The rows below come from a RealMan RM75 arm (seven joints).
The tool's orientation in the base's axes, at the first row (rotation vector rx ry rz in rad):
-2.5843, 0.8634, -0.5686
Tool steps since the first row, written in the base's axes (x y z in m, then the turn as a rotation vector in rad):
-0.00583, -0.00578, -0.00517, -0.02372, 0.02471, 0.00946
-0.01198, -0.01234, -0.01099, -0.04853, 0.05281, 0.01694
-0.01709, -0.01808, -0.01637, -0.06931, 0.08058, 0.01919
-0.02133, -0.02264, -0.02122, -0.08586, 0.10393, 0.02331
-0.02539, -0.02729, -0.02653, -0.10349, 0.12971, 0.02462
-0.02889, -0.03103, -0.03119, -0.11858, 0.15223, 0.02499
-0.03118, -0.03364, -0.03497, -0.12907, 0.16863, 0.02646
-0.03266, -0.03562, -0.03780, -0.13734, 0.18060, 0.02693
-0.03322, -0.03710, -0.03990, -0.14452, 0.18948, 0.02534
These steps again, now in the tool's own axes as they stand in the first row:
-0.00197, 0.00949, 0.00048, -0.03049, -0.01125, -0.01438
-0.00385, 0.02001, 0.00120, -0.06442, -0.02362, -0.02689
-0.00538, 0.02921, 0.00221, -0.09655, -0.03536, -0.03308
-0.00687, 0.03686, 0.00341, -0.12230, -0.04668, -0.03975
-0.00829, 0.04471, 0.00508, -0.15111, -0.05804, -0.04403
-0.00971, 0.05130, 0.00664, -0.17625, -0.06776, -0.04696
-0.01072, 0.05607, 0.00826, -0.19387, -0.07562, -0.04989
-0.01129, 0.05954, 0.00958, -0.20735, -0.08079, -0.05180
-0.01131, 0.06186, 0.01081, -0.21861, -0.08325, -0.05206

